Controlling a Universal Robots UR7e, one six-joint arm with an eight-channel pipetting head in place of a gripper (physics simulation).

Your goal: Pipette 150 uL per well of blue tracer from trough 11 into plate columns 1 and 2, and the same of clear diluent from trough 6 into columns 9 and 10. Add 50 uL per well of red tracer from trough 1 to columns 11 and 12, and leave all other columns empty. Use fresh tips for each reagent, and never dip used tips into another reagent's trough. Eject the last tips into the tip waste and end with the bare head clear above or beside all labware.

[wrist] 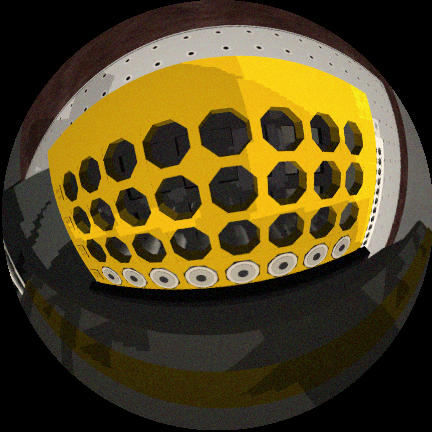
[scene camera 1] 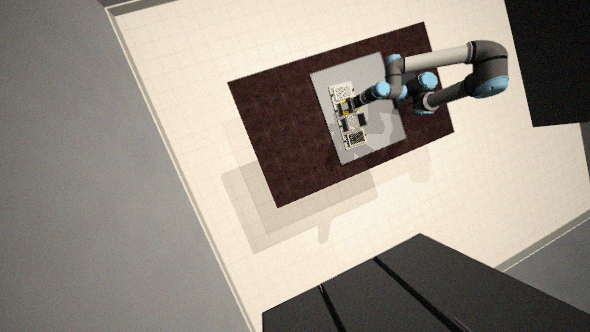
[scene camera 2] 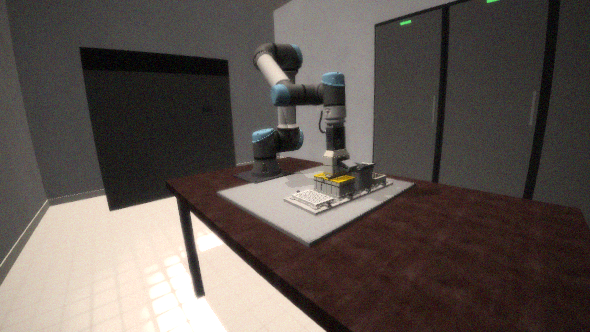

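The yellow tip rack (scene camera 1: 345,112) (scene camera 2: 342,178) (wrist: 215,85) stands under my pipetting head (scene camera 2: 331,175). In the wrist view three rows of empty holes show, then a row of pale tips (wrist: 242,272) right beside the dark edge of the head. The head is low against the rack's top; its nozzles are hidden, so whether tips are on them cannot be told. A white plate-like block (scene camera 1: 343,91) (scene camera 2: 312,198) with a grid of wells stands beside the rack. A dark bin (scene camera 2: 364,172) stands on the rack's other side. Trough contents and reagent colours cannot be made out.
A dark-topped gridded block (scene camera 1: 356,138) stands at the far end of the labware row. Two dark boxes (scene camera 1: 362,119) stand between it and the rack. The labware stands on a grey perforated board (scene camera 1: 327,70) (scene camera 2: 305,230) on the dark brown table (scene camera 1: 280,130) (scene camera 2: 450,250).
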